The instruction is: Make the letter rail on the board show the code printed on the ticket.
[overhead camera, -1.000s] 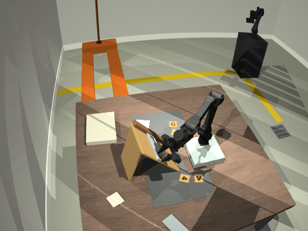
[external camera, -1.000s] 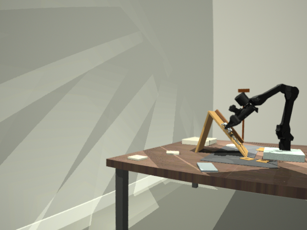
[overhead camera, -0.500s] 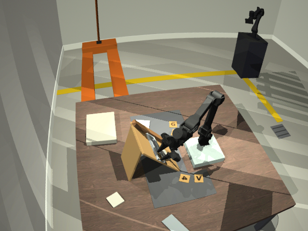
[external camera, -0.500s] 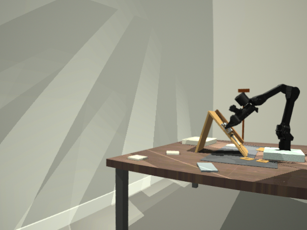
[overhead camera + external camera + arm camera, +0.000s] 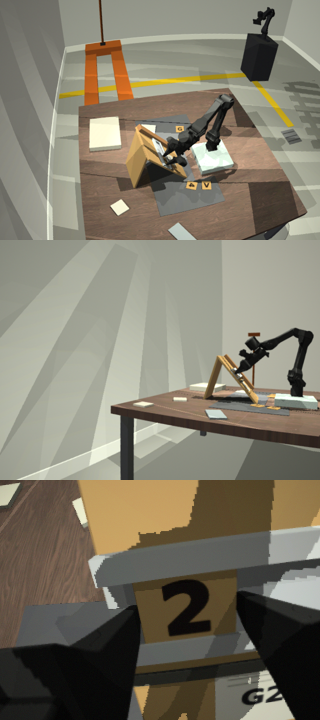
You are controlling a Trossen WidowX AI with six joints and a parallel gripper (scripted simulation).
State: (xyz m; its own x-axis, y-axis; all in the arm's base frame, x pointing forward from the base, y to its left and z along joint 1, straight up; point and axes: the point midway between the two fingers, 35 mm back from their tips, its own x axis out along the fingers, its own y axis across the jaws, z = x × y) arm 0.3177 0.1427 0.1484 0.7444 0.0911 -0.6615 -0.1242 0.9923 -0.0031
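Right now my gripper tip is 7 cm above the white ticket, 6 cm to the left of it and 5 cm past it. Also, from my gripper tip: white card 40 cm to the right, 16 cm below, 3 cm ahead; then grey-blue pad 40 cm to the left, 16 cm below, 2 cm behind; then grey mat 16 cm below, 14 cm behind, 12 cm to the right.
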